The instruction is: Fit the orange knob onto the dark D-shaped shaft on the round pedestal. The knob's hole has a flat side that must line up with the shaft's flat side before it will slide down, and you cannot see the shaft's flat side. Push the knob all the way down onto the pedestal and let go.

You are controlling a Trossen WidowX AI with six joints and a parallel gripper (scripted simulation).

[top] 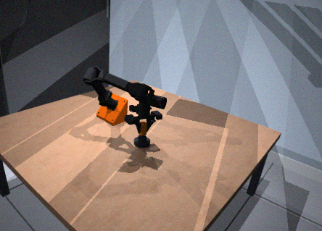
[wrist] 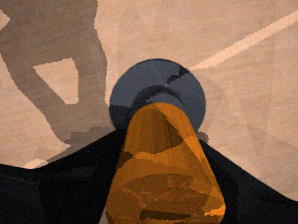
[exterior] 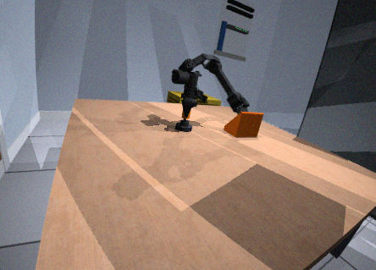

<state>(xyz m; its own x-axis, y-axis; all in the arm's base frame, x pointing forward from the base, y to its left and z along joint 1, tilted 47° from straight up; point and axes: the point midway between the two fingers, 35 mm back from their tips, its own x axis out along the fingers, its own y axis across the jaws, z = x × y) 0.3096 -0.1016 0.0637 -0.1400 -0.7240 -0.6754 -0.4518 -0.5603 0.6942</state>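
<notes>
The round pedestal lies 4 cm below my gripper tip. From my gripper tip the other things lie so: orange knob: 2 cm above.
</notes>
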